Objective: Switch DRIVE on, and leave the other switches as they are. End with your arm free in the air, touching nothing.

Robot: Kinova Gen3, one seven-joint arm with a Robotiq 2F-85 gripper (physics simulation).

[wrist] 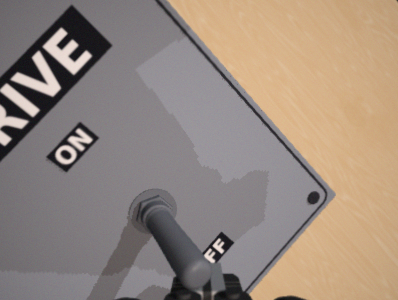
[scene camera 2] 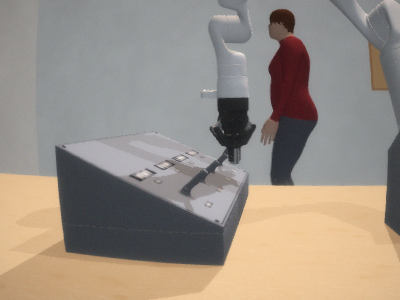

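Observation:
The DRIVE lever [wrist: 175, 245] [scene camera 2: 224, 156] is a dark grey rod tilted toward its OFF label [wrist: 217, 248], which it partly covers in the wrist view. The ON label [wrist: 73, 147] is on the opposite side of its hex-nut base, beside the large DRIVE label [wrist: 47, 75]. My gripper [scene camera 2: 234, 156] [wrist: 205, 284] is shut and empty, pointing down at the far end of the lever row. In the wrist view the lever's rounded tip overlaps the fingertips and hides part of them. I cannot tell whether they touch.
The sloped control box [scene camera 2: 140, 220] stands on the wooden table [scene camera 2: 310, 240]. Other levers [scene camera 2: 197, 179] line up in front of the DRIVE lever in the scene view, overlapping each other. A person in red [scene camera 2: 292, 80] stands behind the table. Another pale robot arm [scene camera 2: 390, 65] shows at right.

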